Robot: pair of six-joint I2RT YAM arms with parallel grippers.
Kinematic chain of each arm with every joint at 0, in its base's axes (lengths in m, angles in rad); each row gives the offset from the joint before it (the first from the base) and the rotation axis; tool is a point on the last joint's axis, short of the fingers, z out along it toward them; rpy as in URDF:
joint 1: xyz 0 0 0.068 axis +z
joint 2: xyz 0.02 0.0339 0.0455 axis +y
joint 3: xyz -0.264 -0.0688 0 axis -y
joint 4: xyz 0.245 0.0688 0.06 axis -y
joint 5: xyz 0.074 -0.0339 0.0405 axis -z
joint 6: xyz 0.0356 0 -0.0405 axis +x
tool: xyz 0 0 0 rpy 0 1.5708 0
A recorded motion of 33 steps. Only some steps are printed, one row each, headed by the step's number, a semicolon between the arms.
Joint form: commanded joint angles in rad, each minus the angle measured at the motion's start. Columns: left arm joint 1, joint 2, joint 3, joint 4, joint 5, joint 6; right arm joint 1, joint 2, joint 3, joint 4, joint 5, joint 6.
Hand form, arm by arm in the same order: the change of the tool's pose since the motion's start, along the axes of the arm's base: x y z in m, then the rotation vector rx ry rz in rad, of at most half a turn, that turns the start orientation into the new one. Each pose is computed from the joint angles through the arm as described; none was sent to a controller.
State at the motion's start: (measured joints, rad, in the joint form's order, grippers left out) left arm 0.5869 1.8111 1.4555 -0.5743 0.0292 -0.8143; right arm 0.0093 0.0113 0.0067 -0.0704 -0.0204 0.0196
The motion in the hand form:
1: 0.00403 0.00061 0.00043 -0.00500 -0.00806 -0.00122; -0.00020 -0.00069 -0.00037 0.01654 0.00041 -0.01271
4: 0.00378 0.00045 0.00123 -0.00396 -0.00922 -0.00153; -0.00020 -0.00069 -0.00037 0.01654 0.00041 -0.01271
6: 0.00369 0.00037 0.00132 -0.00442 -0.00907 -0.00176; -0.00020 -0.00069 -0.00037 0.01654 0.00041 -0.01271
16: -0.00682 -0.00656 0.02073 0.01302 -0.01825 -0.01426; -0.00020 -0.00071 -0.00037 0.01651 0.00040 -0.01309
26: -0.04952 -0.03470 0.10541 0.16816 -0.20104 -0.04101; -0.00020 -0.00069 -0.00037 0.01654 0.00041 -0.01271
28: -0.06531 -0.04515 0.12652 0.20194 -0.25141 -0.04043; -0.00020 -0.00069 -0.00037 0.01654 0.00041 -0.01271
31: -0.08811 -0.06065 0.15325 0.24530 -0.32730 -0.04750; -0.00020 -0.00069 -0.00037 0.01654 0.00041 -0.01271
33: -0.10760 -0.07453 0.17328 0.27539 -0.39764 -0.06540; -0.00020 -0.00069 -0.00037 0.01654 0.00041 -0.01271
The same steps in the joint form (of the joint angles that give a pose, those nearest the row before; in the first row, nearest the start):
1: -0.0038 0.0126 0.0164 0.0003 0.0053 -0.0072; -0.0038 -0.0045 -0.0012 -0.0034 0.0077 0.0172
4: -0.0038 0.0107 0.0168 -0.0004 0.0054 -0.0069; -0.0038 -0.0045 -0.0012 -0.0034 0.0077 0.0172
6: -0.0038 0.0103 0.0168 -0.0011 0.0057 -0.0069; -0.0038 -0.0045 -0.0012 -0.0034 0.0077 0.0172
16: -0.0038 -0.0488 0.0168 -0.0435 0.0057 0.0088; -0.0038 -0.0046 -0.0012 -0.0034 0.0080 0.0172
26: -0.0038 -0.2960 0.0168 -0.0538 0.0050 0.0469; -0.0038 -0.0045 -0.0012 -0.0034 0.0077 0.0172
28: -0.0038 -0.3674 0.0168 -0.0645 0.0057 0.0465; -0.0038 -0.0045 -0.0012 -0.0034 0.0077 0.0172
31: -0.0038 -0.4639 0.0168 -0.0740 0.0168 0.0465; -0.0038 -0.0045 -0.0012 -0.0034 0.0077 0.0172
33: -0.0038 -0.5421 0.0168 -0.0774 0.0408 0.0465; -0.0038 -0.0045 -0.0012 -0.0034 0.0077 0.0172

